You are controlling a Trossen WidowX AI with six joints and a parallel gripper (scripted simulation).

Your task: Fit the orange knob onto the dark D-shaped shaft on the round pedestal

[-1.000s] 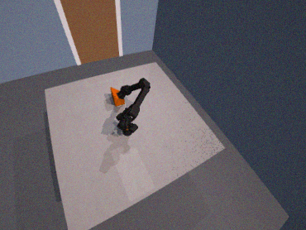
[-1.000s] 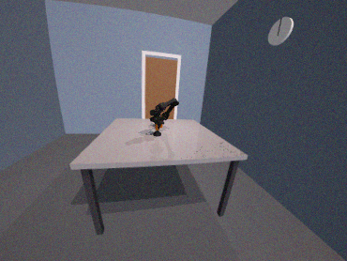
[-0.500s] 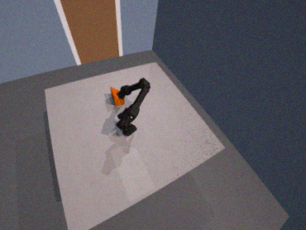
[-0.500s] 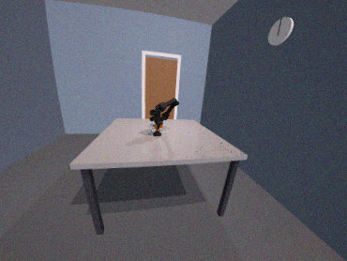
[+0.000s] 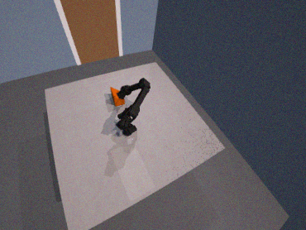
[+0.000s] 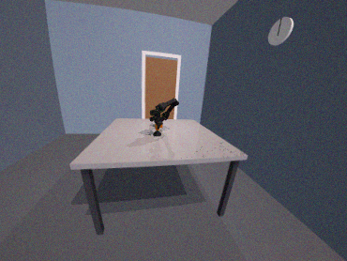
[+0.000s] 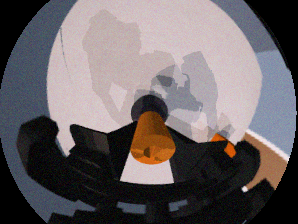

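My gripper tip is now 20 mm below the orange knob. The rest, counted from my gripper tip: dark round pedestal 40 mm below.
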